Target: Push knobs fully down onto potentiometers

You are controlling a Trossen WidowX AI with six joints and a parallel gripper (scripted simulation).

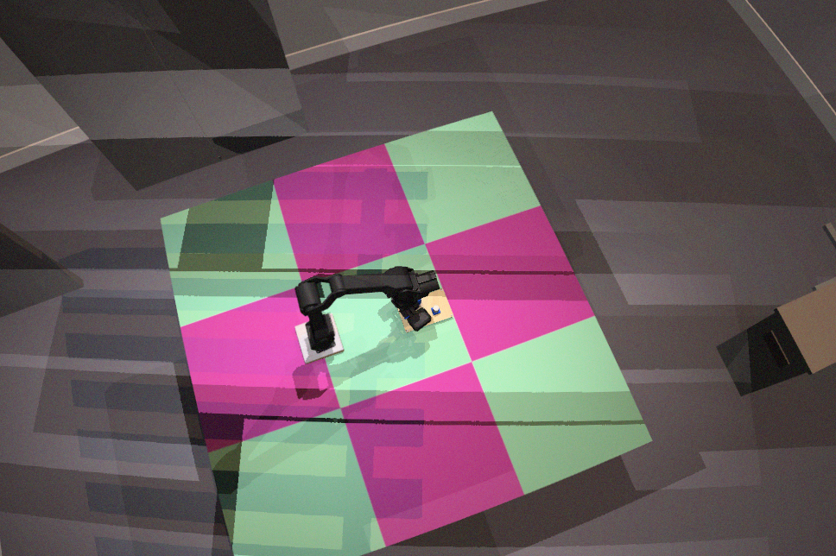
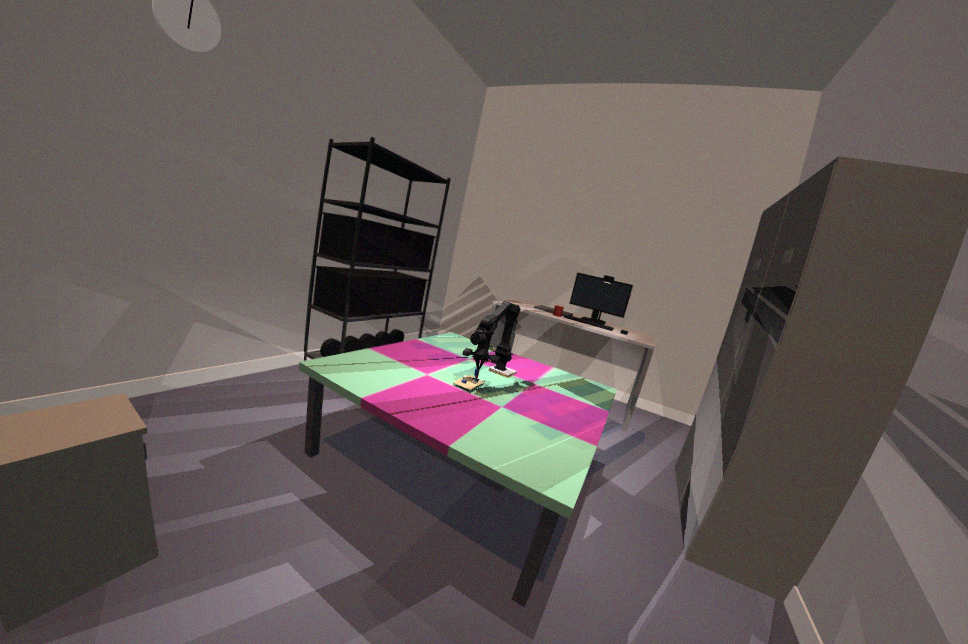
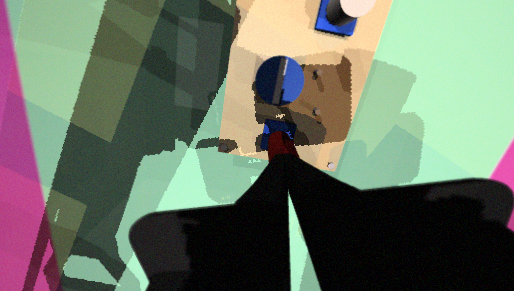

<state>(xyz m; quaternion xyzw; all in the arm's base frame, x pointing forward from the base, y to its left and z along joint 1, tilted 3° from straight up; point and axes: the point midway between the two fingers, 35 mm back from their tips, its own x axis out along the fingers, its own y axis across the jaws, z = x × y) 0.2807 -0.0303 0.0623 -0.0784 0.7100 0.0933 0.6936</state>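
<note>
My gripper tip is now 1 cm above the red knob. From my gripper tip the other things lie so: dark blue knob (4 cm ahead, 1 cm to the left, 1 cm above).
</note>
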